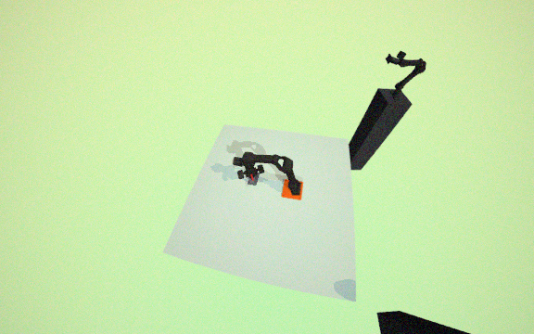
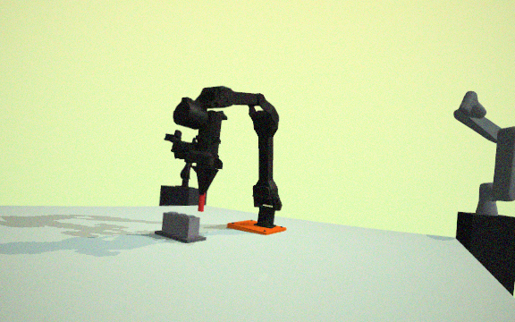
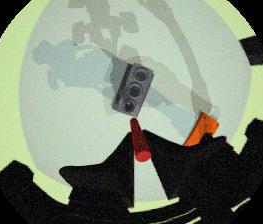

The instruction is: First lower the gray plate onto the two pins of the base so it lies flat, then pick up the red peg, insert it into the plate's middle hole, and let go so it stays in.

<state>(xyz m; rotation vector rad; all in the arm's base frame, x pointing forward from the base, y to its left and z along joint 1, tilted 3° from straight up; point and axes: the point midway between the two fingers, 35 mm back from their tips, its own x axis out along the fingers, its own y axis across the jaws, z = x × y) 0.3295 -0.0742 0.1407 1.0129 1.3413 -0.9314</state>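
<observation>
Right now the gray plate is 10 mm ahead of my gripper tip, 50 mm to the right of it and 70 mm below it. Also, from my gripper tip: dark base (50 mm to the right, 110 mm below); then red peg (right at my gripper tip).
</observation>
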